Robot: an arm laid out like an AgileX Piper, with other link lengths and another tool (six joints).
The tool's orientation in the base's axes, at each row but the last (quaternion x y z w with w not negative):
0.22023, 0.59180, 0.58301, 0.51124
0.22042, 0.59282, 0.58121, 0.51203
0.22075, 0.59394, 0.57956, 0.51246
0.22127, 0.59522, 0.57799, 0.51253
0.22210, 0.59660, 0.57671, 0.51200
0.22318, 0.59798, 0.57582, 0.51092
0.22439, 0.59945, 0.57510, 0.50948
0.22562, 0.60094, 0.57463, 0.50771
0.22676, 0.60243, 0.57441, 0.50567
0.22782, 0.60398, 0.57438, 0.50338
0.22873, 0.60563, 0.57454, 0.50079
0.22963, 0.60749, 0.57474, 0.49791
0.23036, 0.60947, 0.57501, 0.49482
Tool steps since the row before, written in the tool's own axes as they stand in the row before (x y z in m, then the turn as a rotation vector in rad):
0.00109, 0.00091, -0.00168, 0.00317, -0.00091, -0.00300
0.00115, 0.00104, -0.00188, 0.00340, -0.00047, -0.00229
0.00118, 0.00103, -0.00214, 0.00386, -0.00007, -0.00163
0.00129, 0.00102, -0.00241, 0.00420, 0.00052, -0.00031
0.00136, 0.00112, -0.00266, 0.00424, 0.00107, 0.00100
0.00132, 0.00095, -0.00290, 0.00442, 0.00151, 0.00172
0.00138, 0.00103, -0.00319, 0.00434, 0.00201, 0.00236
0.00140, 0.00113, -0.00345, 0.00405, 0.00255, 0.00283
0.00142, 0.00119, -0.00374, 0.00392, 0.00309, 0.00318
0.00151, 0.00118, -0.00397, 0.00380, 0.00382, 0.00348
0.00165, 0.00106, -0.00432, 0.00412, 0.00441, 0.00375
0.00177, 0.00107, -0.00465, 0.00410, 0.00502, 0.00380
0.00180, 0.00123, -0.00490, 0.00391, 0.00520, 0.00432
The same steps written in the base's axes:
-0.00217, 0.00036, 0.00011, -0.00349, 0.00112, -0.00254
-0.00241, 0.00035, 0.00017, -0.00311, 0.00174, -0.00208
-0.00264, 0.00026, 0.00010, -0.00284, 0.00254, -0.00175
-0.00291, 0.00023, 0.00001, -0.00202, 0.00357, -0.00107
-0.00318, 0.00020, 0.00004, -0.00108, 0.00434, -0.00033
-0.00332, 0.00002, -0.00013, -0.00066, 0.00493, 0.00014
-0.00362, -0.00005, -0.00012, -0.00024, 0.00528, 0.00074
-0.00389, -0.00013, -0.00006, 0.00011, 0.00537, 0.00142
-0.00417, -0.00024, -0.00004, 0.00030, 0.00555, 0.00202
-0.00440, -0.00028, -0.00010, 0.00039, 0.00576, 0.00279
-0.00472, -0.00036, -0.00029, 0.00032, 0.00630, 0.00327
-0.00506, -0.00043, -0.00034, 0.00019, 0.00645, 0.00385
-0.00534, -0.00050, -0.00021, 0.00067, 0.00658, 0.00416

